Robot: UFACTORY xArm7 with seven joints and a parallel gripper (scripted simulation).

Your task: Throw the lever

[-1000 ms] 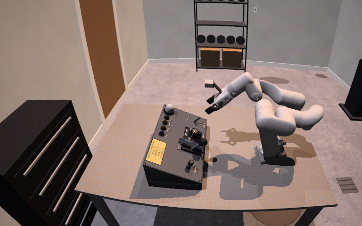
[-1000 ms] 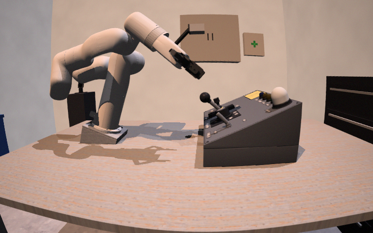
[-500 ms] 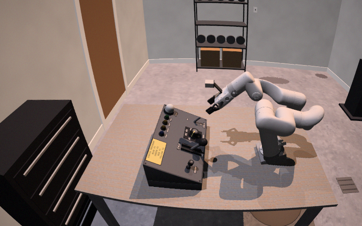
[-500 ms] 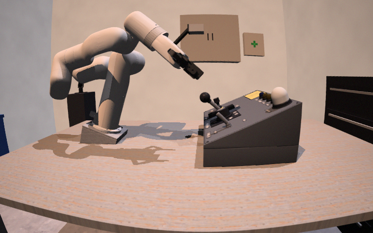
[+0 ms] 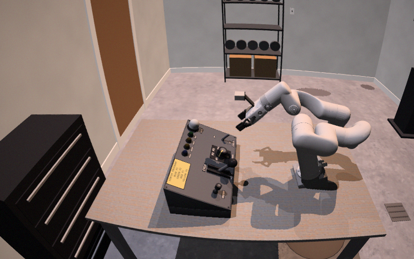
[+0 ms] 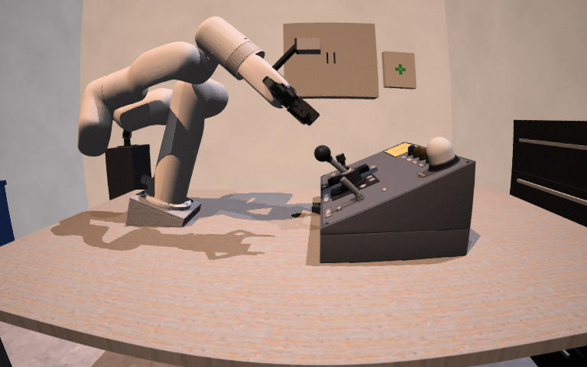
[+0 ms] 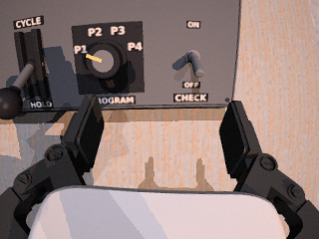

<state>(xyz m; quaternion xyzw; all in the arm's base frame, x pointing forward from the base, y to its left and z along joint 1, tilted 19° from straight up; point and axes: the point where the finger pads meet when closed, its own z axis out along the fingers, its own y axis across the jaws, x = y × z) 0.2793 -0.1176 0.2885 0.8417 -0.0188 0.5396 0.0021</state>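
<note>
Now: hand 110 mm short of the dark grey console, 130 mm to the right of it and 140 mm above it. The rest, counted from my hand: small mode toggle: 70 mm ahead, 310 mm to the left, 120 mm below; then program rotary knob: 80 mm ahead, 80 mm to the left, 120 mm below.
</note>
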